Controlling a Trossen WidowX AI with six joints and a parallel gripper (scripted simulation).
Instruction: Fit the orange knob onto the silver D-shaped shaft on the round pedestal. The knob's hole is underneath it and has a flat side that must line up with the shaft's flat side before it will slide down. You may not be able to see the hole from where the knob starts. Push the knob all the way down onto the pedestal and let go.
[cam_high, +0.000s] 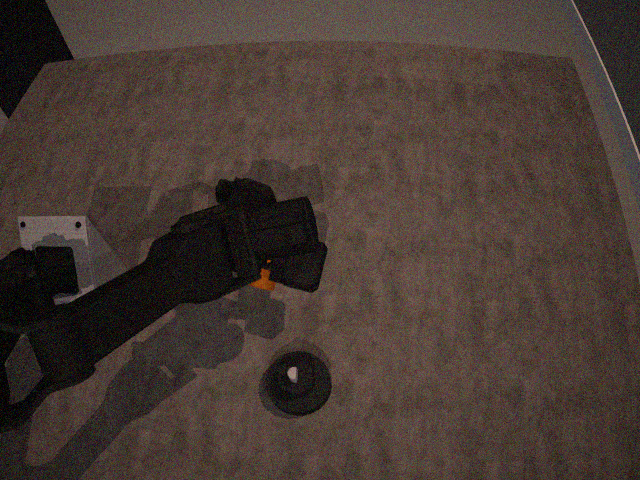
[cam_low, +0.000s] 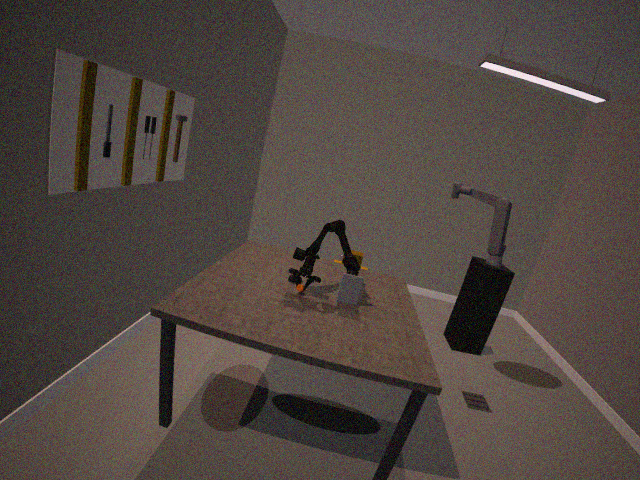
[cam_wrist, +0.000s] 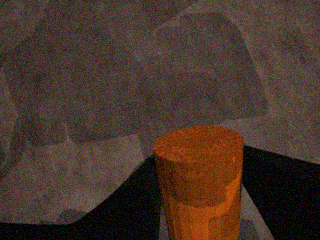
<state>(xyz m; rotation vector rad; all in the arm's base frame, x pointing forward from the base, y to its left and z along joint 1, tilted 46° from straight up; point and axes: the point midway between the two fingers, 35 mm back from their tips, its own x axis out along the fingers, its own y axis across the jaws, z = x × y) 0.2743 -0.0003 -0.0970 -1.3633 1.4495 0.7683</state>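
The D-shaft pedestal lies 18 cm to the right of my gripper tip and 5 cm ahead of it. Round my gripper tip: orange knob (1 cm to the right, 1 cm above).
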